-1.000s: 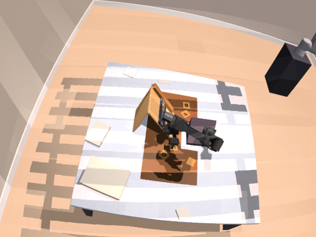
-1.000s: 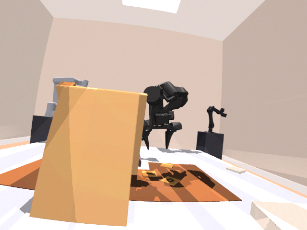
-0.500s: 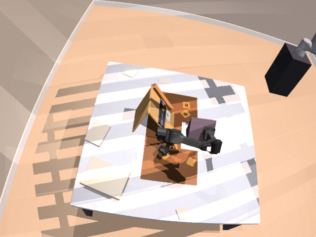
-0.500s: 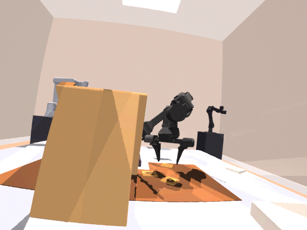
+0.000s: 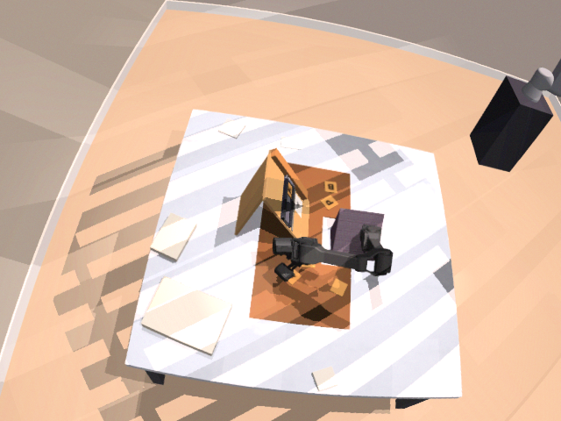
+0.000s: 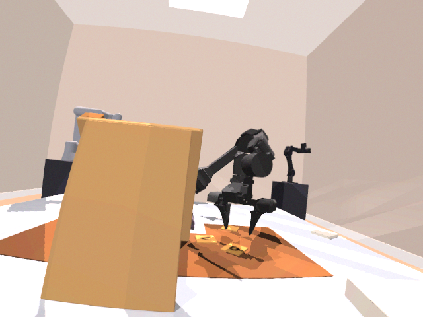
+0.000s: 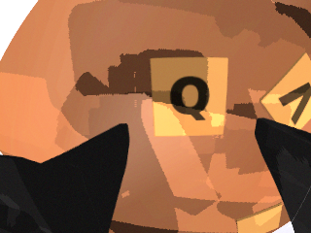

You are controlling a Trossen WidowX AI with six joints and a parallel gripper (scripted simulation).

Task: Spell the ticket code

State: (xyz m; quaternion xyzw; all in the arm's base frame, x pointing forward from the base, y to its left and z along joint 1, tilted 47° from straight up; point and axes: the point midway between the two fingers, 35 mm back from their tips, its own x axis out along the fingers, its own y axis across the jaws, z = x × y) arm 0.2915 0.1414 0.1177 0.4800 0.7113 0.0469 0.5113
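The q tile is 5 cm below my gripper tip. Round my gripper tip: blank tile: 19 cm behind, 5 cm below, 3 cm to the left; then orange mat: 19 cm to the right, 9 cm behind, 5 cm below; then v tile: 8 cm to the right, 6 cm behind, 5 cm below.
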